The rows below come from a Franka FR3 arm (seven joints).
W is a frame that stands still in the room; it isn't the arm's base.
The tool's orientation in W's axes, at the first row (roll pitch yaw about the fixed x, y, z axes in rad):
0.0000, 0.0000, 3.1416
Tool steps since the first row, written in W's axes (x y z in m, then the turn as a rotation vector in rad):
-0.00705, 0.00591, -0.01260, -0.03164, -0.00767, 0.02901
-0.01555, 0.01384, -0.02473, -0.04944, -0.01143, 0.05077
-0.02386, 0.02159, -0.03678, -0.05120, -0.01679, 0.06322
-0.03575, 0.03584, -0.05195, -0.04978, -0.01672, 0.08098
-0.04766, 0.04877, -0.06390, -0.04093, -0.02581, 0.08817
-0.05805, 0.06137, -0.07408, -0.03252, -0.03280, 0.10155
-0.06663, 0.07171, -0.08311, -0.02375, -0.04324, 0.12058
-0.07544, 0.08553, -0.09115, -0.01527, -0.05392, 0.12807
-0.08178, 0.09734, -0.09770, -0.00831, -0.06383, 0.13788
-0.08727, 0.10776, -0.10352, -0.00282, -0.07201, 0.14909
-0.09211, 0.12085, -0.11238, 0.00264, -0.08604, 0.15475
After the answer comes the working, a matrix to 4 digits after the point.
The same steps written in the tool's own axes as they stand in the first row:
0.00705, -0.00591, -0.01260, 0.03164, 0.00767, 0.02901
0.01555, -0.01384, -0.02473, 0.04944, 0.01143, 0.05077
0.02386, -0.02159, -0.03678, 0.05120, 0.01679, 0.06322
0.03575, -0.03584, -0.05195, 0.04978, 0.01672, 0.08098
0.04766, -0.04877, -0.06390, 0.04093, 0.02581, 0.08817
0.05805, -0.06137, -0.07408, 0.03252, 0.03280, 0.10155
0.06663, -0.07171, -0.08311, 0.02375, 0.04324, 0.12058
0.07544, -0.08553, -0.09115, 0.01527, 0.05392, 0.12807
0.08178, -0.09734, -0.09770, 0.00831, 0.06383, 0.13788
0.08727, -0.10776, -0.10352, 0.00282, 0.07201, 0.14909
0.09211, -0.12085, -0.11238, -0.00264, 0.08604, 0.15475

The tool's axes in the first row as the columns of a matrix, in W's axes (rounded; the answer above uses it unrounded):
-1.0000, 0.0000, 0.0000
0.0000, -1.0000, 0.0000
0.0000, 0.0000, 1.0000

